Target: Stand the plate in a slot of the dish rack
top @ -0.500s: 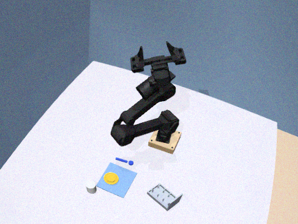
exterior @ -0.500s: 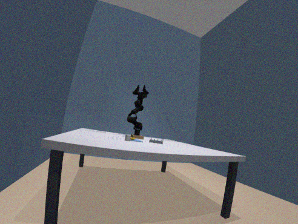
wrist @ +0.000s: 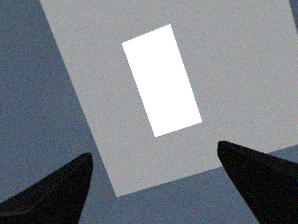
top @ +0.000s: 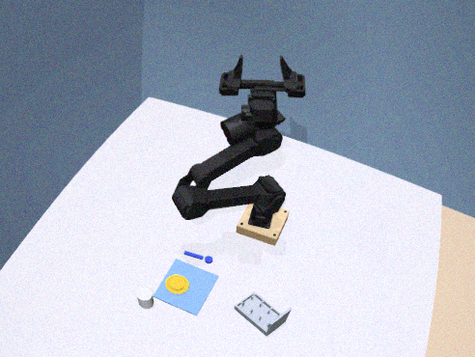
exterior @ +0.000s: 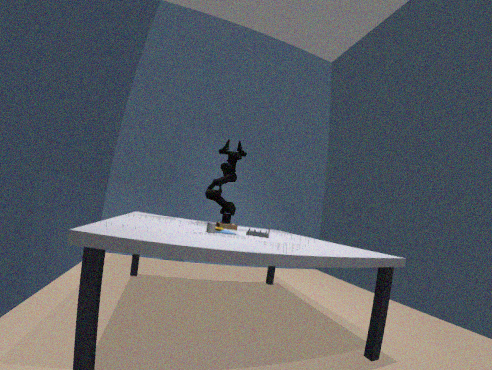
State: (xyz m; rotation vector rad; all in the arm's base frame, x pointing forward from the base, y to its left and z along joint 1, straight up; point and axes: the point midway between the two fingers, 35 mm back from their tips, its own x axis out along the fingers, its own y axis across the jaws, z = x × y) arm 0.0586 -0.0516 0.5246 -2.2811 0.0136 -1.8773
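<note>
Now: the yellow plate 580 mm below my gripper tip, 220 mm ahead of it and 110 mm to the right of it. The rest, counted from my gripper tip: grey dish rack: 570 mm below, 250 mm ahead, 120 mm to the left; then blue spoon: 590 mm below, 100 mm ahead, 80 mm to the right; then blue mat: 590 mm below, 210 mm ahead, 90 mm to the right.
</note>
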